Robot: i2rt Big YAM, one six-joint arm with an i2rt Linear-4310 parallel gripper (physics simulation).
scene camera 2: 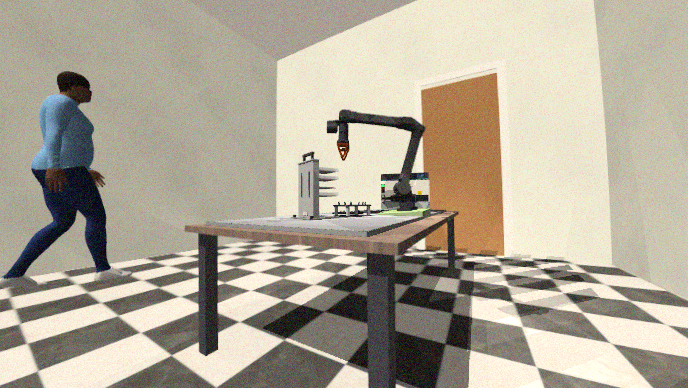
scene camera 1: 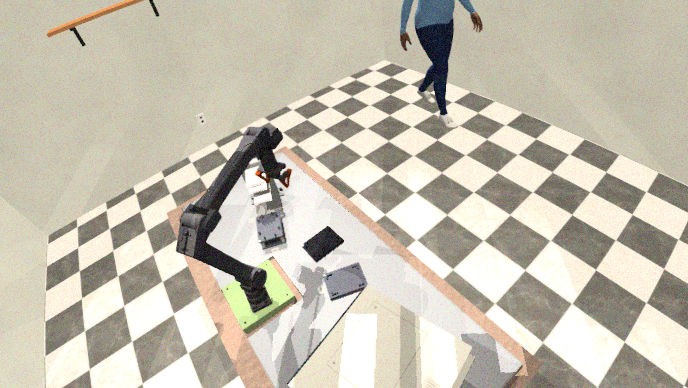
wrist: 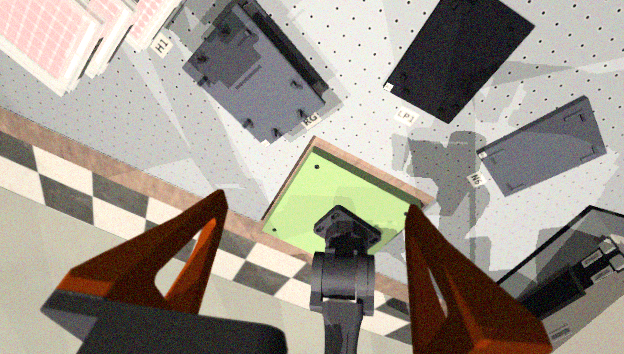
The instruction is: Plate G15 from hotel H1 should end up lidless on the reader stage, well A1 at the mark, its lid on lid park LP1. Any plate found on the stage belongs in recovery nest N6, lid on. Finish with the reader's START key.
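Frame: origin at the arm's base, x back, y down, z right, level; metres.
Seen in the pictures: gripper, between the fingertips: (scene camera 2: 343, 159) (scene camera 1: 278, 184) (wrist: 314, 205); arm's base, origin of its link: (scene camera 2: 407, 210) (scene camera 1: 258, 297) (wrist: 347, 229).
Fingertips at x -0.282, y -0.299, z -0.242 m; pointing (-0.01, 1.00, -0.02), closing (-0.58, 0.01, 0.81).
Offsets run from my fingertips to a thing's top centre. "pt": to the spot under its first point.
My gripper (scene camera 1: 273, 179) (scene camera 2: 343, 158) (wrist: 314, 205) is open and empty, pointing down, high above the table near hotel H1 (scene camera 2: 308, 192). Several pale plates stick out of the hotel, one above another; the plates (scene camera 1: 258, 186) (scene camera 2: 328, 183) (wrist: 42, 42) show pink wells in the wrist view. I cannot read which is G15. The black lid park LP1 {dx -0.072, dy +0.303, dz +0.134 m} (scene camera 1: 323, 243) (wrist: 460, 60) and the grey nest N6 {dx -0.065, dy +0.305, dz +0.361 m} (scene camera 1: 346, 281) (wrist: 547, 145) bear no plate or lid. The reader {dx +0.030, dy +0.028, dz +0.792 m} (scene camera 1: 362, 345) (scene camera 2: 392, 204) stands beyond N6. Its stage, any plate on it and the START key cannot be made out.
A grey raised stand RG {dx +0.109, dy +0.247, dz -0.064 m} (scene camera 1: 271, 229) (scene camera 2: 352, 206) (wrist: 280, 95) with small pegs stands between the hotel and the arm's green base plate (scene camera 1: 240, 310) (scene camera 2: 407, 213) (wrist: 295, 200). The hotel's top handle {pt dx +0.054, dy +0.035, dz -0.322 m} (scene camera 2: 308, 155) rises near gripper height. A person (scene camera 1: 436, 45) (scene camera 2: 65, 140) is beyond the table.
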